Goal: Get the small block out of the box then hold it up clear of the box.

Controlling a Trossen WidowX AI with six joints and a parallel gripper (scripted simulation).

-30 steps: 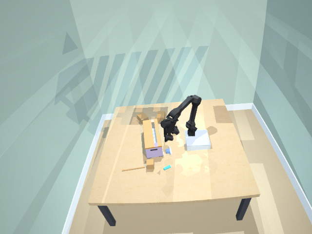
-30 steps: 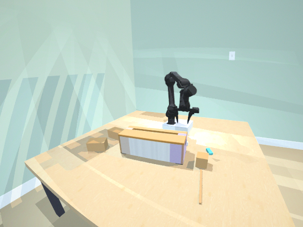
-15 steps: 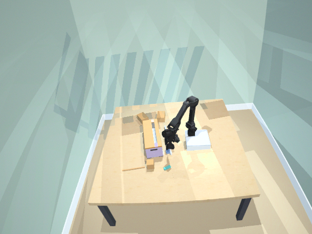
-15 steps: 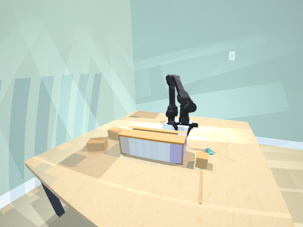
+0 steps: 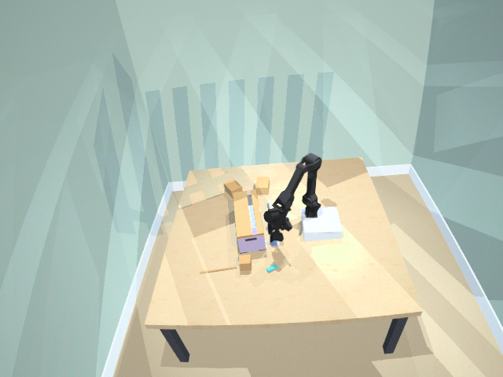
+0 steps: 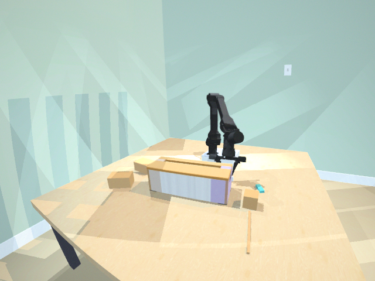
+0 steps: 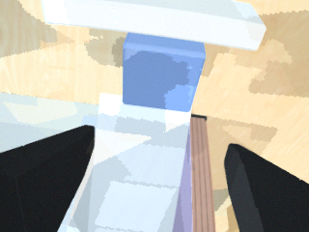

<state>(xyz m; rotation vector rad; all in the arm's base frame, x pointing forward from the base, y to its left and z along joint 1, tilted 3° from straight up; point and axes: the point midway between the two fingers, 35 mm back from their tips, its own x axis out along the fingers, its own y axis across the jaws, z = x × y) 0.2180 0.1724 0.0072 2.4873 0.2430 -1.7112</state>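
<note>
My gripper tip is now 4 cm above the blue block, 2 cm past it and 1 cm to the left of it. Also, from my gripper tip: cyan piece: 17 cm to the left, 5 cm below, 2 cm behind; clear-fronted box: 14 cm to the right, 9 cm ahead, 1 cm above; tan cube: 15 cm to the left, 12 cm ahead, 2 cm below.
</note>
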